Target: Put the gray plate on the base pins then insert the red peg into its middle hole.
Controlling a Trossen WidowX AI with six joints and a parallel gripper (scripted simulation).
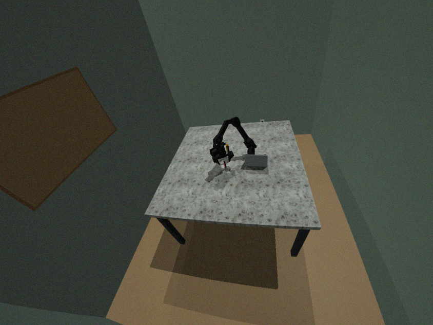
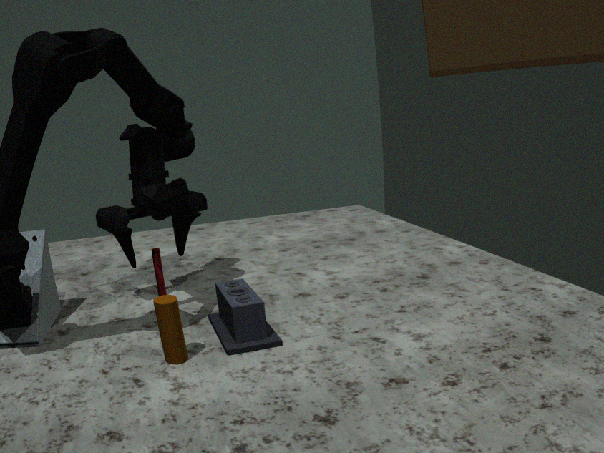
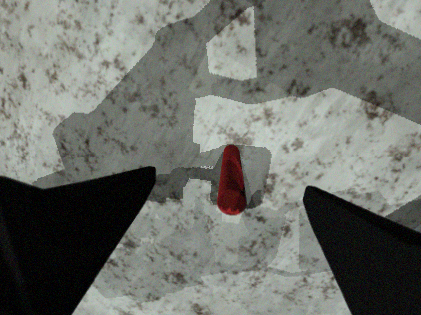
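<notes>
The red peg is 2 cm below my gripper tip. The rest, counted from my gripper tip: orange cylinder 1 cm ahead, 24 cm to the right, 2 cm below; gray plate 10 cm ahead, 18 cm to the right, 1 cm below.
</notes>
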